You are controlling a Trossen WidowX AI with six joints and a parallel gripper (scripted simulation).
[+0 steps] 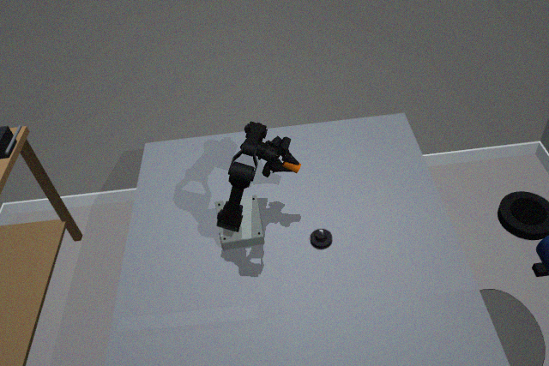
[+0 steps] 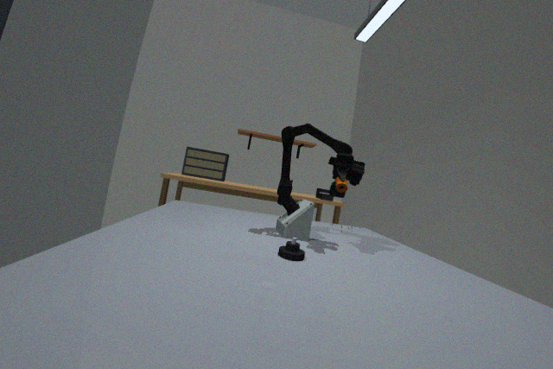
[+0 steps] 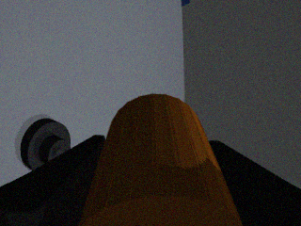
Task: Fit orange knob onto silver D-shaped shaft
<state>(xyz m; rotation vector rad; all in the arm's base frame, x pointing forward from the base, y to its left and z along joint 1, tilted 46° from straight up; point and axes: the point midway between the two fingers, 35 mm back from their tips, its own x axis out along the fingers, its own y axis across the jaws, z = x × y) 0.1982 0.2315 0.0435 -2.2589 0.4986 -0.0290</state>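
Now: gripper tip 30 mm past the orange knob and 20 mm below it. The rest, counted from my gripper tip: round black pedestal 80 mm ahead, 160 mm to the right, 220 mm below.
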